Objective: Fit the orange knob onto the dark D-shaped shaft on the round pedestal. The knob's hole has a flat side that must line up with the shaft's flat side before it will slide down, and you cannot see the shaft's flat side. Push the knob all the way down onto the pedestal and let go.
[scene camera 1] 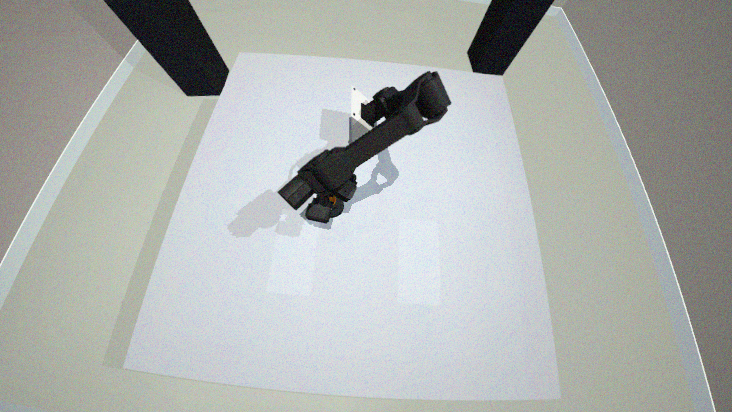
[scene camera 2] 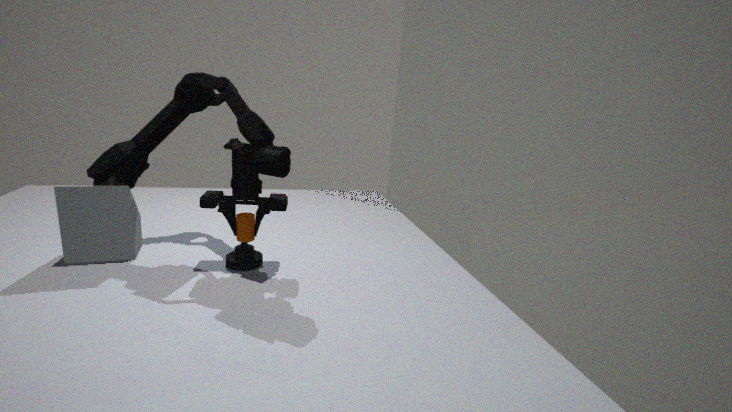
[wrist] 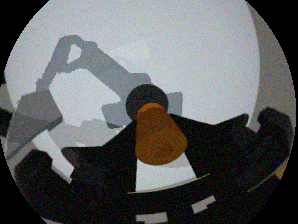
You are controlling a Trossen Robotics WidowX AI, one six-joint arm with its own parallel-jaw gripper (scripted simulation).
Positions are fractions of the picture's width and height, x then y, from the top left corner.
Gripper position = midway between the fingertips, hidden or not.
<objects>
my gripper: scene camera 1 0.45, 0.48; scene camera 2 0.34, 0.57; wrist 0.51, 0.53
</objects>
